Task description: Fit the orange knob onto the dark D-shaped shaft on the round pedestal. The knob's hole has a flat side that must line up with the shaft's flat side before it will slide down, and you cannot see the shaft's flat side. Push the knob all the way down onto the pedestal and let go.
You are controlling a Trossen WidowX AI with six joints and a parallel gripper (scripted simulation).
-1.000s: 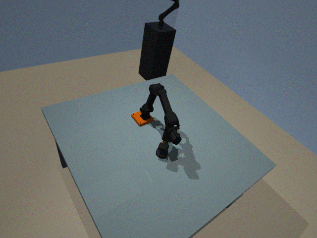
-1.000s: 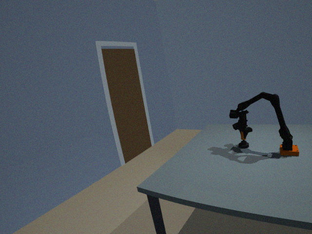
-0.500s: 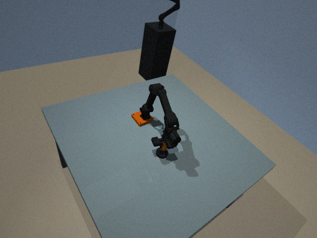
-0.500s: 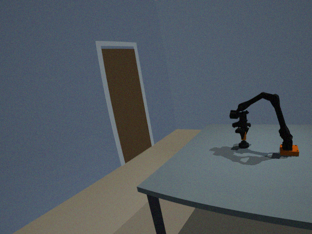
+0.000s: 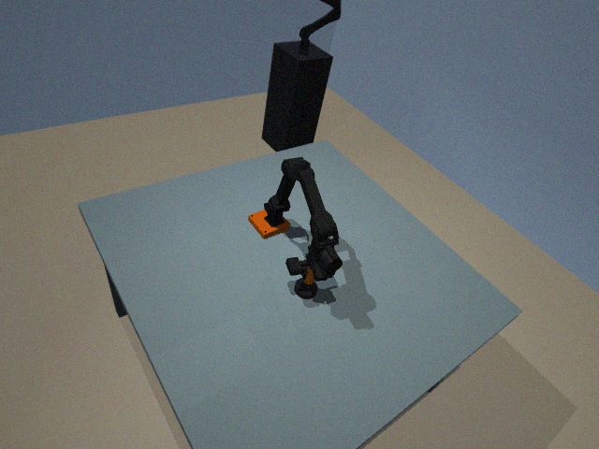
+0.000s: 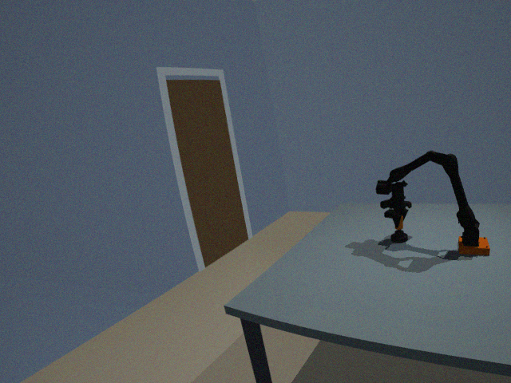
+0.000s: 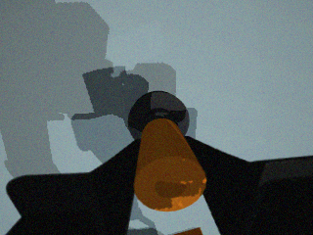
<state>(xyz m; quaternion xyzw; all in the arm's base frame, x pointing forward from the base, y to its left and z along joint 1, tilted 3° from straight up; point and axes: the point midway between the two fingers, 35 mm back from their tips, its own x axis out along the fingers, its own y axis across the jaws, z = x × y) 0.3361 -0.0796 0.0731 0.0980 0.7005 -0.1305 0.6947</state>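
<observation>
Right now the orange knob is 20 mm above my gripper tip. From my gripper tip the other things lie so: dark round pedestal 40 mm below.
</observation>
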